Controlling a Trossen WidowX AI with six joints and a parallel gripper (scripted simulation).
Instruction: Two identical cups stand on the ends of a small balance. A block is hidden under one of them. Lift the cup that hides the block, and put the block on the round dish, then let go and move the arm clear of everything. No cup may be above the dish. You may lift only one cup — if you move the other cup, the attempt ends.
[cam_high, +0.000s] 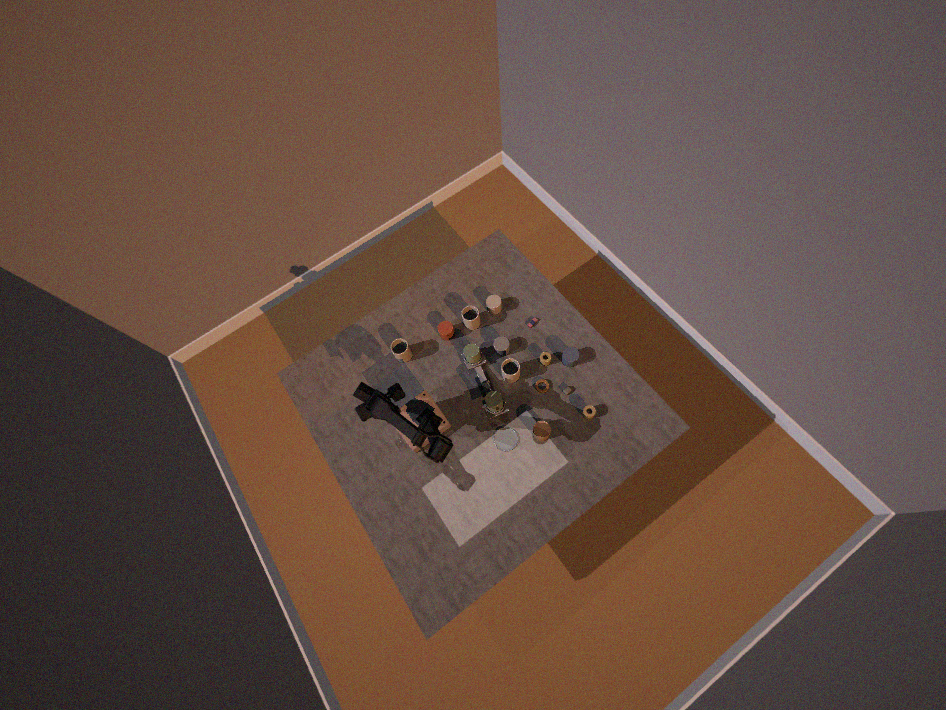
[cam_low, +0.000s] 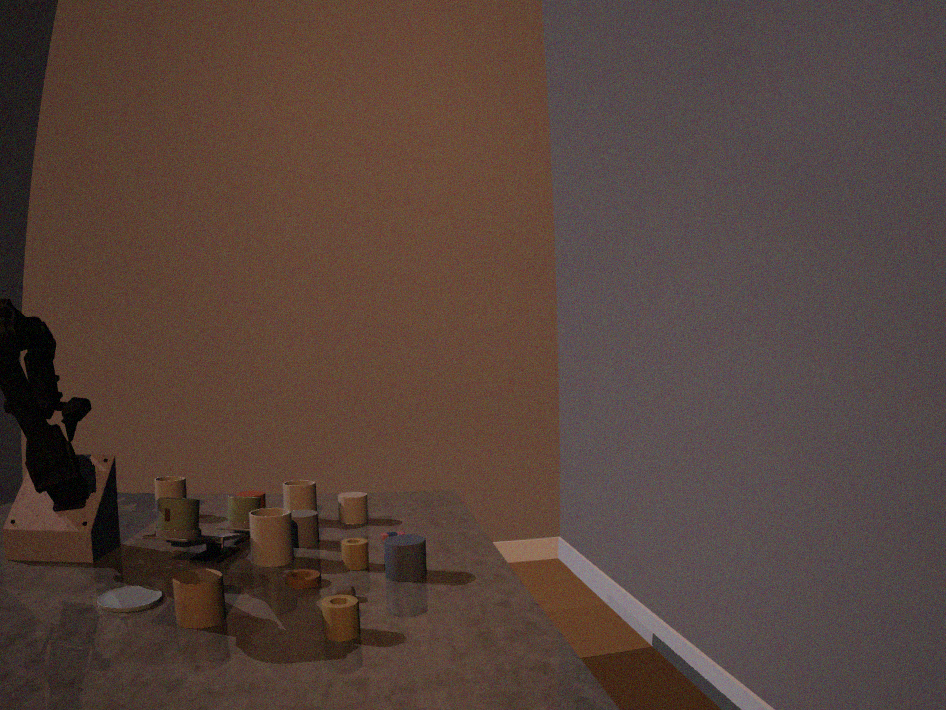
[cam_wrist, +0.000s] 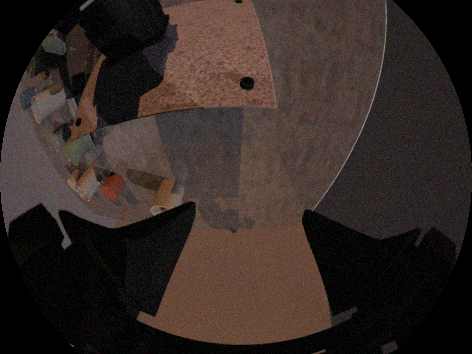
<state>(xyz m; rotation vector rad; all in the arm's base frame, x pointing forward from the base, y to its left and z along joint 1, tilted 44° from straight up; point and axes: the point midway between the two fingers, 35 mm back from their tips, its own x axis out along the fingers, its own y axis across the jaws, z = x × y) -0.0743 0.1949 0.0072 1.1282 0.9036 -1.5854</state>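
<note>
The pale green block lies 430 mm ahead of my gripper tip, 170 mm below it and 60 mm to the right of it. Also, from my gripper tip: beam (380 mm ahead, 190 mm to the right, 180 mm below); then red piece (430 mm ahead, 180 mm below, 110 mm to the left); then green cup (330 mm ahead, 310 mm to the right, 100 mm below).
</note>
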